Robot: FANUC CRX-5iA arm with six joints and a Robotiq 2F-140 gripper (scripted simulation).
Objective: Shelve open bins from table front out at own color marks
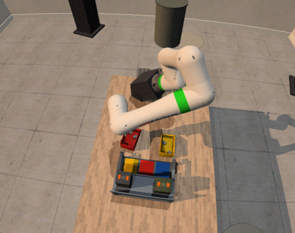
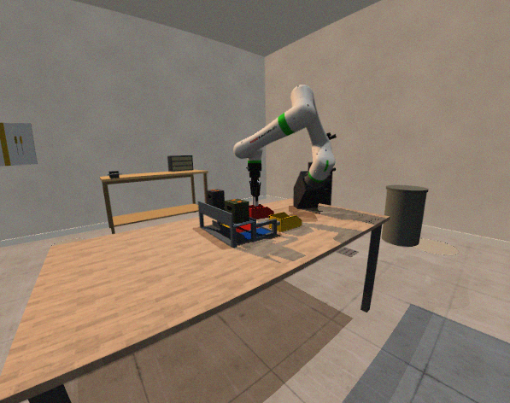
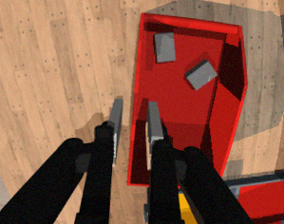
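Now: the red bin 6 cm below my hand, 5 cm to the left of it and 1 cm behind it. From my hand the other things lie so: yellow bin 31 cm to the left, 6 cm below, 6 cm behind; then red mark 25 cm to the left, 18 cm ahead, 9 cm below; then yellow mark 22 cm ahead, 15 cm to the left, 9 cm below.
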